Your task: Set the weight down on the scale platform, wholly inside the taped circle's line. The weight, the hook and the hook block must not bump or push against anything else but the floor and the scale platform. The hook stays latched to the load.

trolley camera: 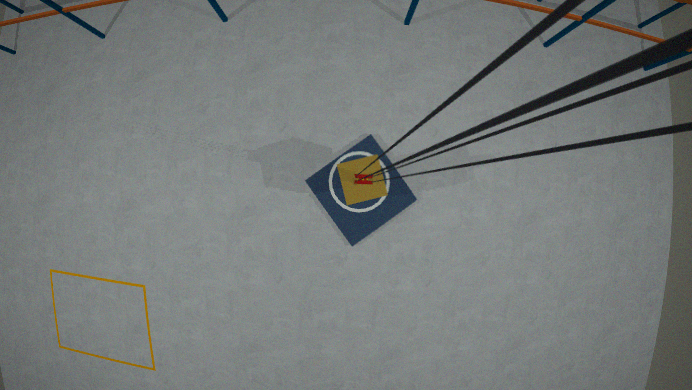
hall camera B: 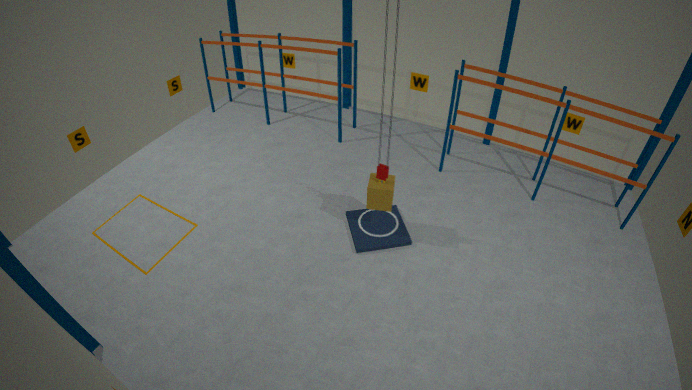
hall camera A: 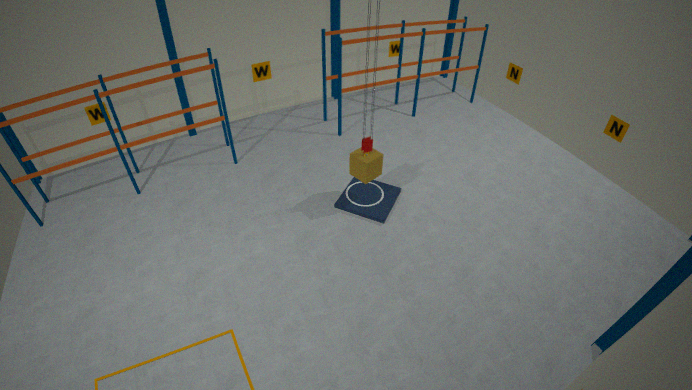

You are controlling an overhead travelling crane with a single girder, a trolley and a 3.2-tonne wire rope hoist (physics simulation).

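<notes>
The yellow weight (hall camera A: 366, 166) (hall camera B: 380, 194) (trolley camera: 362, 192) hangs upright above the dark blue scale platform (hall camera A: 384, 212) (hall camera B: 364, 244) (trolley camera: 352, 231), apart from it. My hook (hall camera A: 366, 152) (hall camera B: 382, 180) is small in the hall views and is on the weight's top, under the red hook block (hall camera A: 367, 144) (hall camera B: 382, 172) (trolley camera: 363, 182). In the trolley view the weight covers much of the white taped circle (hall camera A: 346, 194) (hall camera B: 359, 223) (trolley camera: 330, 181). It looks offset to the right, with its right corners over the line. The weight's underside is hidden there.
Blue and orange racks (hall camera A: 340, 115) (hall camera B: 340, 120) stand along the W wall behind the platform, on both sides. A yellow outlined rectangle (hall camera A: 165, 355) (hall camera B: 120, 254) (trolley camera: 98, 278) is marked on the floor, at lower left in the trolley view. Ropes run up from the hook block.
</notes>
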